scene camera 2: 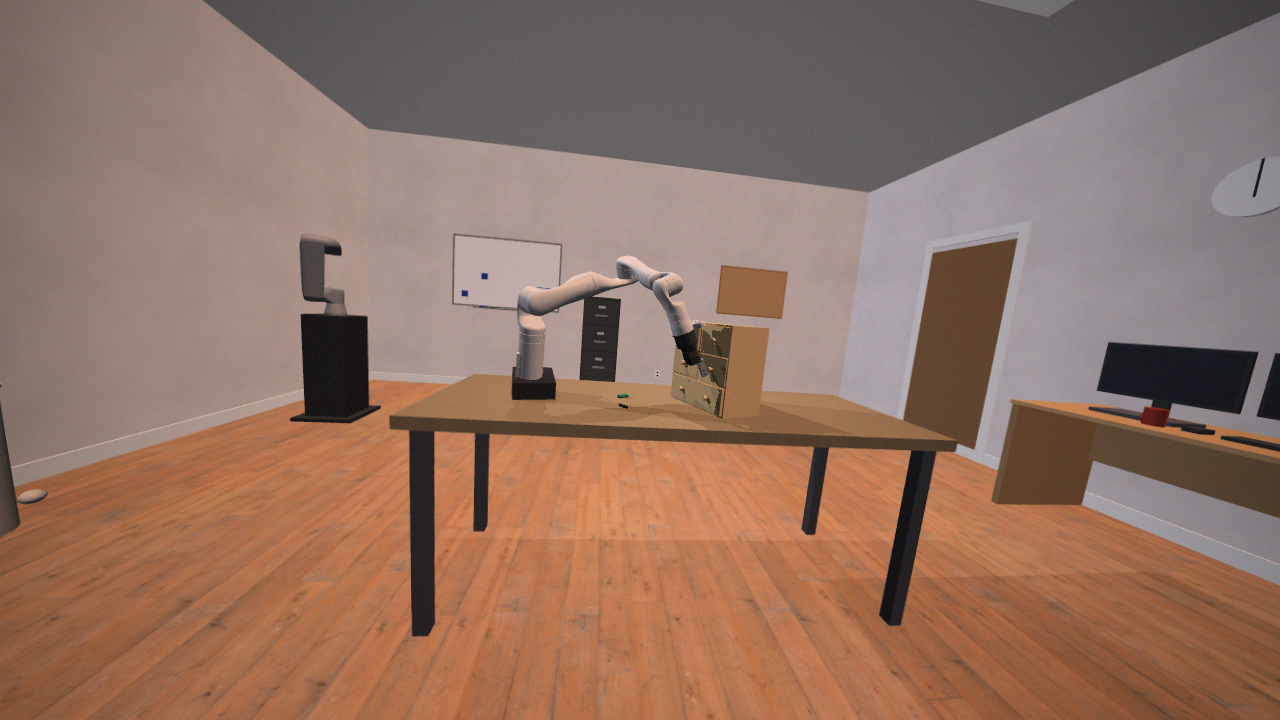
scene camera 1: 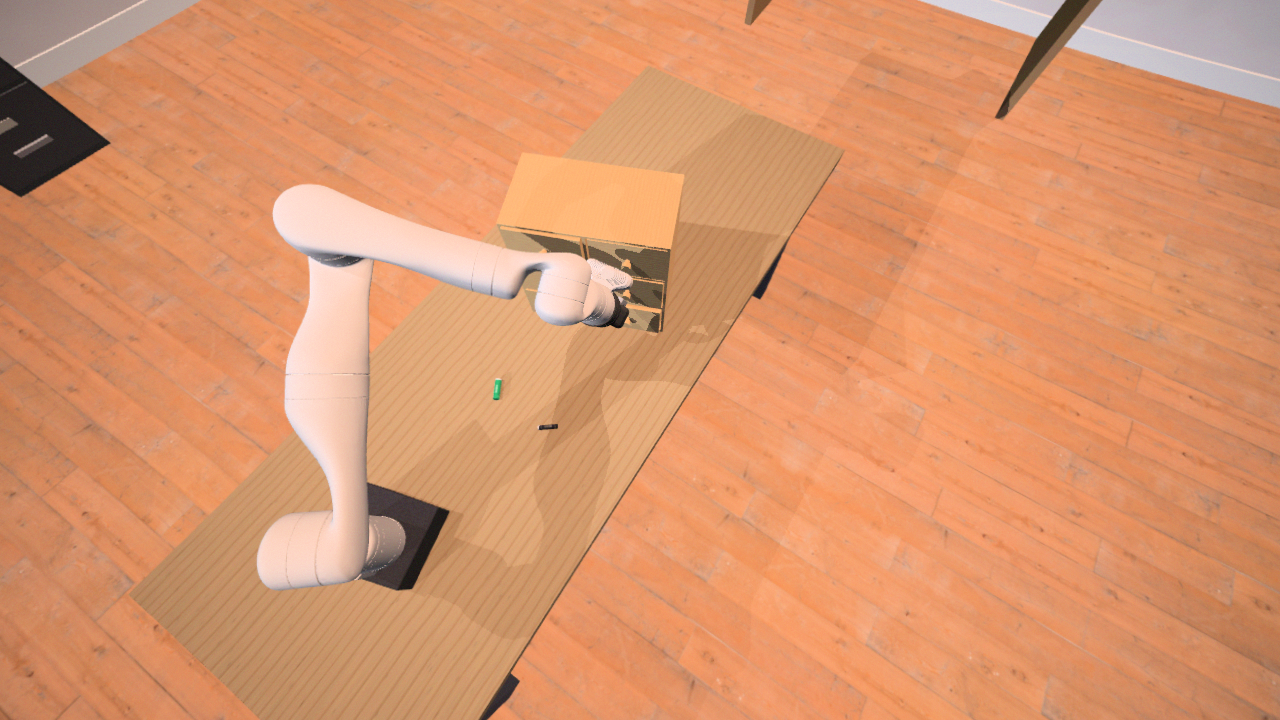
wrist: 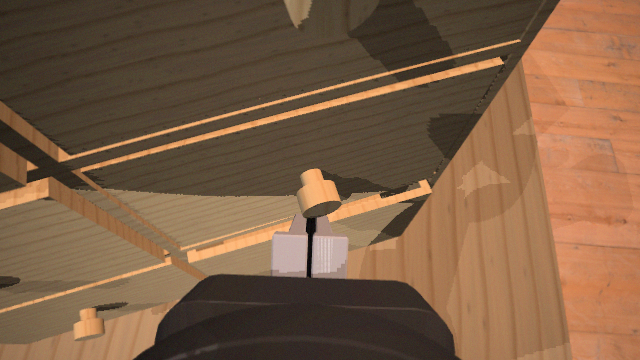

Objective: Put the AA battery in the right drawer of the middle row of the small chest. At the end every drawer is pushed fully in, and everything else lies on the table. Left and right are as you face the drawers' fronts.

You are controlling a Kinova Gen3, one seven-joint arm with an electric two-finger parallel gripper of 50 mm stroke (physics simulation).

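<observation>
The small chest stands on the table. In the wrist view, its right middle drawer sits almost flush, with a narrow strip of its top rim showing. The bottom right drawer also shows a thin rim strip. My gripper is shut and empty, its tips just below the middle drawer's round knob; contact is unclear. A green cylinder and a smaller black one lie on the table. I cannot tell whether either is the AA battery. The drawer interiors are hidden.
The top right drawer is above the gripper. Another knob shows at the lower left in the wrist view. The table's long edge runs past the chest's right side. The arm stands on a black base.
</observation>
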